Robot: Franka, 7 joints.
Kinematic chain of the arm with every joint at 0, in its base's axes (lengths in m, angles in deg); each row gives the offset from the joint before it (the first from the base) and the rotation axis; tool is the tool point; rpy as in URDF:
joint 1: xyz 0 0 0.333 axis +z
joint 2: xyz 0 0 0 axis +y
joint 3: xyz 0 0 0.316 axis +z
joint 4: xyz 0.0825 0 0 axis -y
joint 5: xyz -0.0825 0 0.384 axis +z
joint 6: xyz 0 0 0 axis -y
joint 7: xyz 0.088 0 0 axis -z
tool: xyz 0 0 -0.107 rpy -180 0 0
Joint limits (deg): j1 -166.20..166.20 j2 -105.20..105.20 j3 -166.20..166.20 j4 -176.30..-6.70 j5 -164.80..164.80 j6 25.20..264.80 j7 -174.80..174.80
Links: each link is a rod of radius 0.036 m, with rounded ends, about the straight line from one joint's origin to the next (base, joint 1, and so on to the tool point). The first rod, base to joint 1, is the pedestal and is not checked.
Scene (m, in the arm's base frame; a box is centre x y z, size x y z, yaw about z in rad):
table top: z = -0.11
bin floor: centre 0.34 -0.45 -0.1 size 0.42 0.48 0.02 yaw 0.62
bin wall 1: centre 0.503 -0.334 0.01 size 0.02 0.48 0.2 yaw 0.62
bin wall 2: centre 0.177 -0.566 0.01 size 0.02 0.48 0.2 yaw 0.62
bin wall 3: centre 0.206 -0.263 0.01 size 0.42 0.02 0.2 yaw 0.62
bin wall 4: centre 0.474 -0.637 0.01 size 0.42 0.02 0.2 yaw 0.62
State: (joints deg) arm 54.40 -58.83 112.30 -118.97 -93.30 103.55 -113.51
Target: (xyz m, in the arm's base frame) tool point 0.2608 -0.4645 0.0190
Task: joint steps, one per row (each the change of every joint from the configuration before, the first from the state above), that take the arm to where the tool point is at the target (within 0.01 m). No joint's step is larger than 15 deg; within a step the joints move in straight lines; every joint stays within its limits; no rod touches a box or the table.
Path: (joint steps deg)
1: 14.48 6.24 8.64 -1.45 0.33 2.32 0.00
2: 14.49 6.23 8.64 -1.45 0.33 2.31 0.00
3: 14.48 6.24 8.64 -1.44 0.32 2.32 0.00
4: 14.49 6.23 8.64 -1.45 0.33 2.32 0.00
5: 14.48 6.24 8.64 -1.45 0.33 2.32 0.00
6: 14.48 6.23 8.64 -1.45 0.33 2.31 0.00
7: -1.07 -14.41 1.03 6.85 -1.29 2.81 0.00
8: -1.08 -14.40 1.03 6.84 -1.29 2.81 0.00

